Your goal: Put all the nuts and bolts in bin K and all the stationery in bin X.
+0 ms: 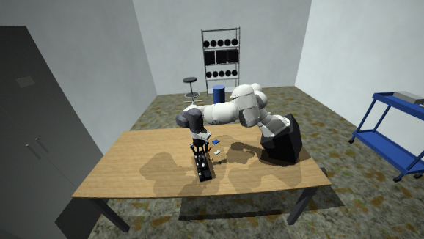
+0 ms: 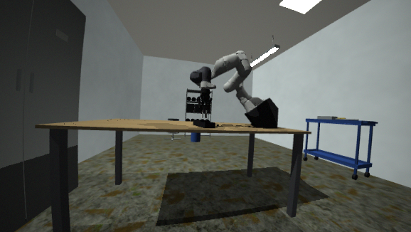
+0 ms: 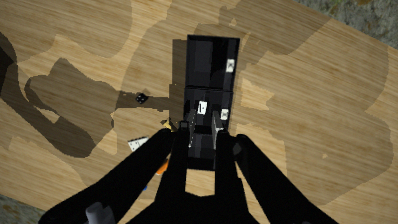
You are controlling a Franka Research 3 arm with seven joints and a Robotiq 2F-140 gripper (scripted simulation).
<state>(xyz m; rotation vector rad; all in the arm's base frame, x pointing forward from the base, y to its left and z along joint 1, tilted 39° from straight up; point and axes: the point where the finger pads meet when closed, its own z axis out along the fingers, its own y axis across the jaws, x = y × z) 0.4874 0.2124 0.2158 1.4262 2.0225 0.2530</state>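
Right now my hand is 110 mm past the flat blue block, 270 mm to the left of it and 100 mm above it. From my hand the other things lie so: brass bolt: 60 mm behind, 70 mm to the right, 90 mm below; grey piece: 90 mm below; black bin row: 80 mm below.
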